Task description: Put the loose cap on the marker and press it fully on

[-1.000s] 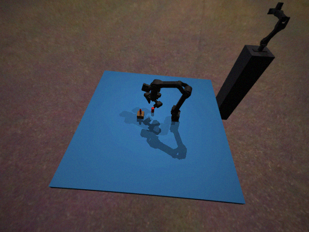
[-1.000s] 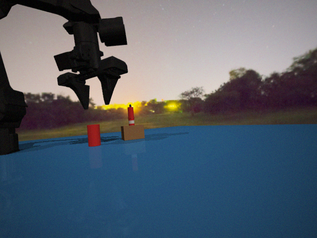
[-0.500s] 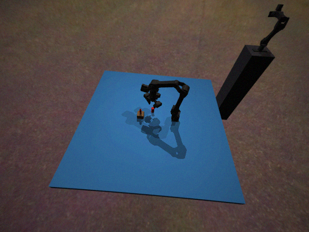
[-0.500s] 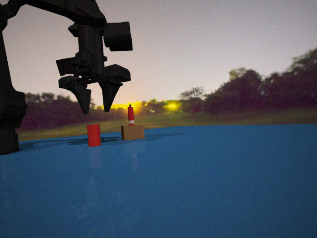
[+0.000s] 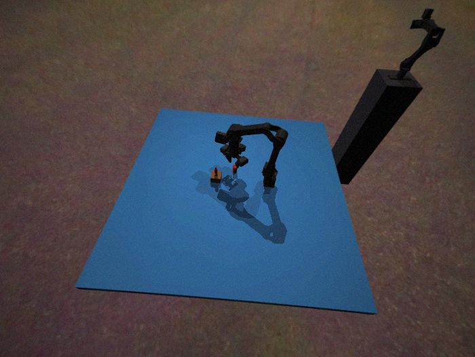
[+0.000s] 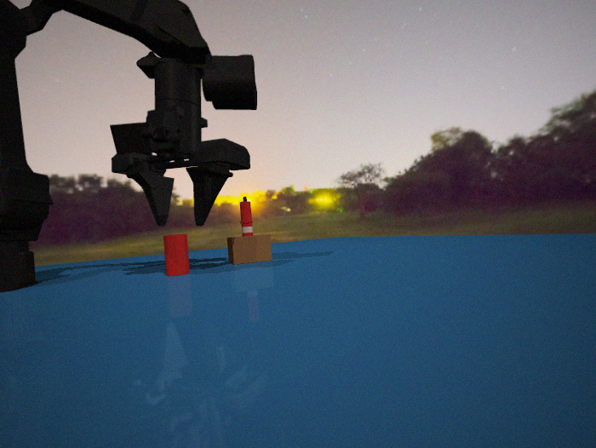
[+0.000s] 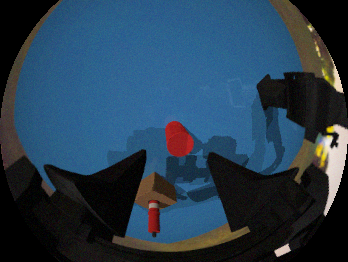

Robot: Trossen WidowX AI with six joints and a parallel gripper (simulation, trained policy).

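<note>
The red cap lies 1 cm behind my gripper tip and 4 cm below it. Round my gripper tip: brown holder block (10 cm ahead, 7 cm to the left, 4 cm below); red marker (10 cm ahead, 7 cm to the left, 2 cm above).
</note>
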